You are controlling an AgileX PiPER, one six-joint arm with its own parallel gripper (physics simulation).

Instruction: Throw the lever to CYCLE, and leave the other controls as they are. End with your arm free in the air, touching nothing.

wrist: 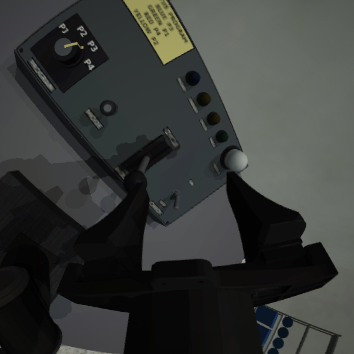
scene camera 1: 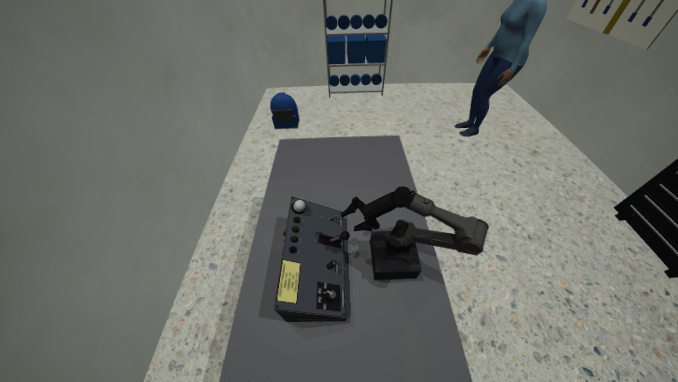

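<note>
The dark control panel (scene camera 1: pixel 312 250) (wrist: pixel 145 107) carries a black ball-ended lever (scene camera 1: pixel 344 235) (wrist: pixel 135 180) in a slot. The lever leans to the slot end nearest the robot's base, away from the plate (wrist: pixel 171 137) that appears to read CYCLE. My gripper (scene camera 1: pixel 349 222) (wrist: pixel 185 185) is open, with nothing between its fingers, near the panel's edge beside the lever. In the wrist view one fingertip overlaps the lever's ball; I cannot tell if they touch. A program dial (scene camera 1: pixel 330 295) (wrist: pixel 64 47), a mode knob (scene camera 1: pixel 332 265) (wrist: pixel 108 107) and a small toggle (scene camera 1: pixel 335 218) (wrist: pixel 176 201) are also on the panel.
A white dome (scene camera 1: pixel 299 206) (wrist: pixel 235 159) stands at a panel corner, beside a row of small coloured lamps (scene camera 1: pixel 295 229) (wrist: pixel 203 99). A yellow label (scene camera 1: pixel 289 281) (wrist: pixel 162 30) is on the panel. The robot's base (scene camera 1: pixel 396 262) stands close to the panel.
</note>
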